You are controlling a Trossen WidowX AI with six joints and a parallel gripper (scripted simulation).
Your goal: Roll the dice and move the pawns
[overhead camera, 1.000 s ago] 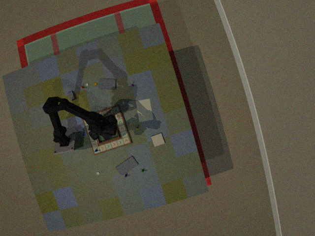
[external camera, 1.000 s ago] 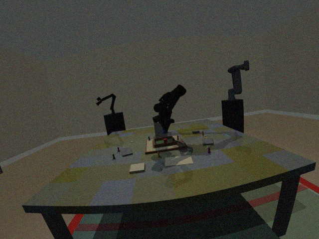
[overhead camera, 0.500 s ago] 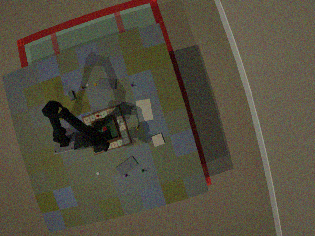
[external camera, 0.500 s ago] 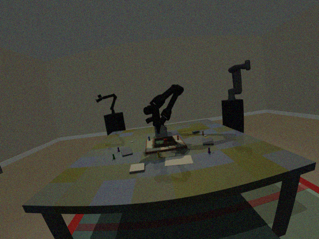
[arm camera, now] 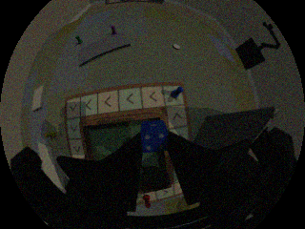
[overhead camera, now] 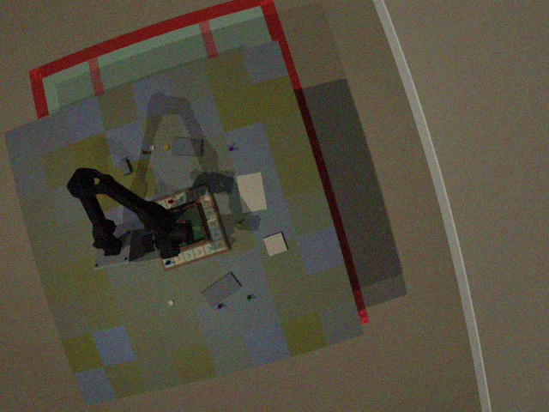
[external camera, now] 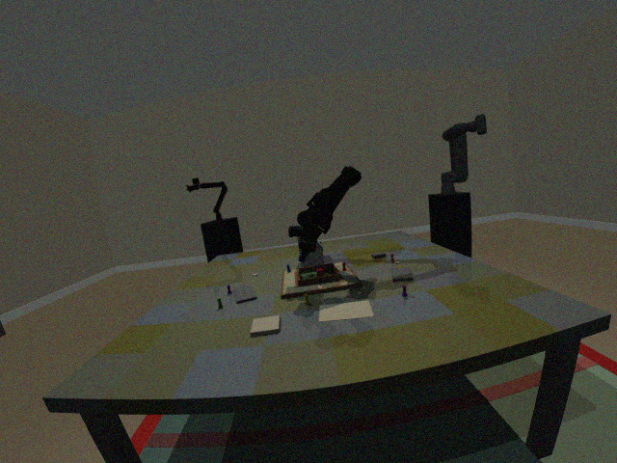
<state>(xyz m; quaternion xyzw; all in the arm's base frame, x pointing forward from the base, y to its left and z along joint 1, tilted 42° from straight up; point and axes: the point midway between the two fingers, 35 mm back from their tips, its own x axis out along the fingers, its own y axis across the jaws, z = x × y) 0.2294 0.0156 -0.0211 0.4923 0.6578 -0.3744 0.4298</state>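
My gripper tip is now 170 mm to the right of the red pawn and 50 mm above it. The rest, counted from my gripper tip: yellow pawn (260 mm ahead, 60 mm below, 40 mm to the left); blue pawn (80 mm to the right, 50 mm below, 50 mm behind).
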